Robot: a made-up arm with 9 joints. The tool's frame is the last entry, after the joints. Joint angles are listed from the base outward.
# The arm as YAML. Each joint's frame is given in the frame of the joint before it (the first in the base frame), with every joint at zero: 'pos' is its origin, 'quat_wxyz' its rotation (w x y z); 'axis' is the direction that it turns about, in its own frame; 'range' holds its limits. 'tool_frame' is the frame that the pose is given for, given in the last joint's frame.
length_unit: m
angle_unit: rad
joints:
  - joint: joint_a
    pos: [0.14, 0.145, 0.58]
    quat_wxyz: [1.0, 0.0, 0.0, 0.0]
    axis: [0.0, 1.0, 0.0]
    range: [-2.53, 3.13]
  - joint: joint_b
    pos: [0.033, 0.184, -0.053]
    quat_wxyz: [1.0, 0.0, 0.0, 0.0]
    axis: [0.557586, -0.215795, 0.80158]
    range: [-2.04, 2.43]
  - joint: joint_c
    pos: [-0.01, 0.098, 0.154]
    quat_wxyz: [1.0, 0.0, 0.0, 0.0]
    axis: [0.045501, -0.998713, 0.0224]
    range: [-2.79, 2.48]
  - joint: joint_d
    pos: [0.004, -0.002, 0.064]
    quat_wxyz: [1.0, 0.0, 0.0, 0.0]
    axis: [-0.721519, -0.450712, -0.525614]
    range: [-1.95, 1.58]
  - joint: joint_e
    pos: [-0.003, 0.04, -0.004]
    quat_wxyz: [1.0, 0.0, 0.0, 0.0]
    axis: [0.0, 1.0, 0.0]
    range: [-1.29, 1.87]
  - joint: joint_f
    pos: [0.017, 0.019, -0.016]
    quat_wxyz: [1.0, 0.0, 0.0, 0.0]
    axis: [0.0, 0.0, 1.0]
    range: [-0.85, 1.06]
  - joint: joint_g
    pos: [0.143, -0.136, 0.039]
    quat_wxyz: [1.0, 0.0, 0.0, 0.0]
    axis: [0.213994, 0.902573, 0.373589]
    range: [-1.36, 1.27]
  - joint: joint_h
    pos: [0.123, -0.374, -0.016]
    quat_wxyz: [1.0, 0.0, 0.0, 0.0]
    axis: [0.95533, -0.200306, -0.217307]
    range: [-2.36, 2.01]
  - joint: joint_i
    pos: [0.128, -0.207, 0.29]
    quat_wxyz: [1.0, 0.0, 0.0, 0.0]
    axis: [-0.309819, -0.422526, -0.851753]
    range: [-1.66, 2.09]
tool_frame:
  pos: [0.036, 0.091, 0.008]
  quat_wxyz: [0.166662, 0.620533, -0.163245, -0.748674]
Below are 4 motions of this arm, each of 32 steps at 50 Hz.
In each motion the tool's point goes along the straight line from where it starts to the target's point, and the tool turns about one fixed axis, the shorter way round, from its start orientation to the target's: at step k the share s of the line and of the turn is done. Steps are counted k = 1, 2, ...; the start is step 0. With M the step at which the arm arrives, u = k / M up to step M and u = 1 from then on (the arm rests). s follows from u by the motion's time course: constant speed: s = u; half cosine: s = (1 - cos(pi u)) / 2; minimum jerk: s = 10 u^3 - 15 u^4 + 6 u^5.
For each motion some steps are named. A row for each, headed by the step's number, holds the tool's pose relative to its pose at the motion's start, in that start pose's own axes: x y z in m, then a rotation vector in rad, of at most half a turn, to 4 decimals.
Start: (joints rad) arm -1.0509 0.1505 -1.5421 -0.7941 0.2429 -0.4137 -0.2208 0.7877 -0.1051
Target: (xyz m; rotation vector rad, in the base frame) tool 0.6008 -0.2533 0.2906 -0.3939 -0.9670 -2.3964
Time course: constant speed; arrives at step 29
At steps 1, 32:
1: -0.0050 -0.0056 -0.0090 0.0277 -0.0245 0.0409
32: -0.1457 -0.1629 -0.2624 0.8028 -0.7118 1.1849

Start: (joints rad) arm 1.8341 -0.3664 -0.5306 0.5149 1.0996 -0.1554 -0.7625 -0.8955 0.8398
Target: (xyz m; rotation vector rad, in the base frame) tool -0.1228 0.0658 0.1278 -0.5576 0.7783 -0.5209
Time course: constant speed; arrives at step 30
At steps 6, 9, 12, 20, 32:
6: -0.0843 -0.0103 0.0104 -0.0058 0.1582 -0.0014
9: -0.1264 -0.0155 0.0157 -0.0088 0.2373 -0.0021
12: -0.1686 -0.0207 0.0209 -0.0117 0.3164 -0.0028
20: -0.2809 -0.0345 0.0348 -0.0195 0.5274 -0.0046
32: -0.4214 -0.0517 0.0522 -0.0292 0.7911 -0.0069

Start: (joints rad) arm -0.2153 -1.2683 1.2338 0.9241 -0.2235 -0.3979 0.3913 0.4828 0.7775
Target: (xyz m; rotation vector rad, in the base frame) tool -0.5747 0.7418 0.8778 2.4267 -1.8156 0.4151
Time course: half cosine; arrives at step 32
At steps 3, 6, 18, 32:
3: 0.0013 -0.0031 -0.0019 -0.0203 -0.0019 -0.0059
6: 0.0052 -0.0121 -0.0075 -0.0794 -0.0073 -0.0231
18: 0.0369 -0.0857 -0.0534 -0.5632 -0.0517 -0.1639
32: 0.0618 -0.1434 -0.0894 -0.9425 -0.0866 -0.2743

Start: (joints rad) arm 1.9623 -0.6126 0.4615 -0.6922 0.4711 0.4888 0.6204 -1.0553 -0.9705
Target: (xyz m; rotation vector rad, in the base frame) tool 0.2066 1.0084 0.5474 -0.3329 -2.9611 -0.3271
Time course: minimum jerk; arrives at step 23
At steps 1, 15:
1: -0.0005 -0.0002 -0.0003 -0.0004 0.0002 0.0010
15: -0.4587 -0.2113 -0.2985 -0.4040 0.2460 0.9533

